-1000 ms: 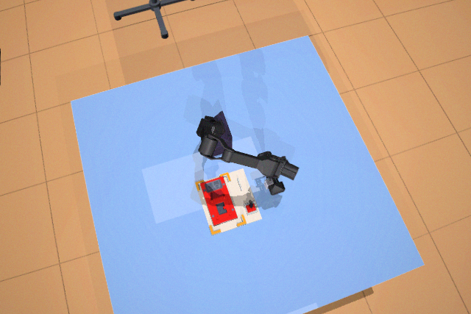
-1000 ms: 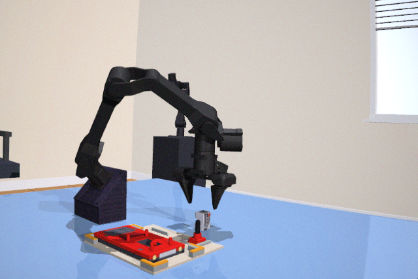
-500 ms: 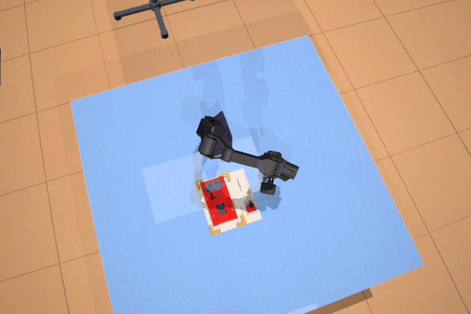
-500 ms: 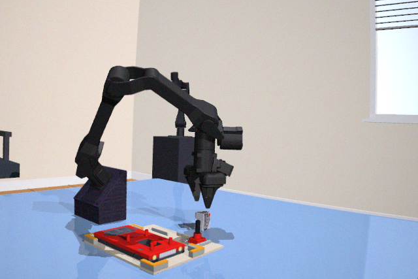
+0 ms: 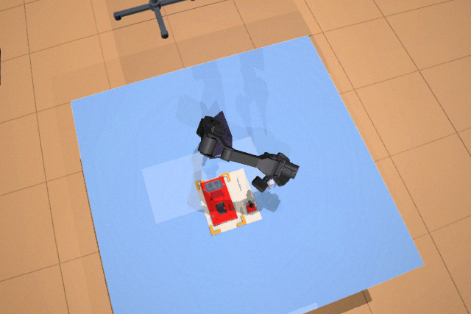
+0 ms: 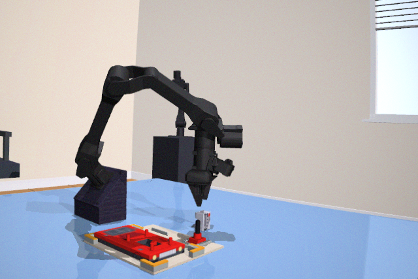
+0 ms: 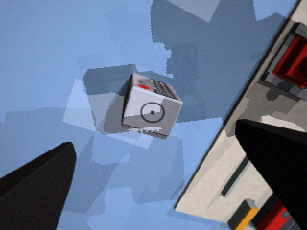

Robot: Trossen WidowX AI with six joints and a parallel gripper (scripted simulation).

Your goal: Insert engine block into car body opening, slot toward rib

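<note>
Now: the grey engine block 5 cm below my gripper tip. Also, from my gripper tip: dark peg 10 cm to the right, 9 cm ahead, 4 cm below.
</note>
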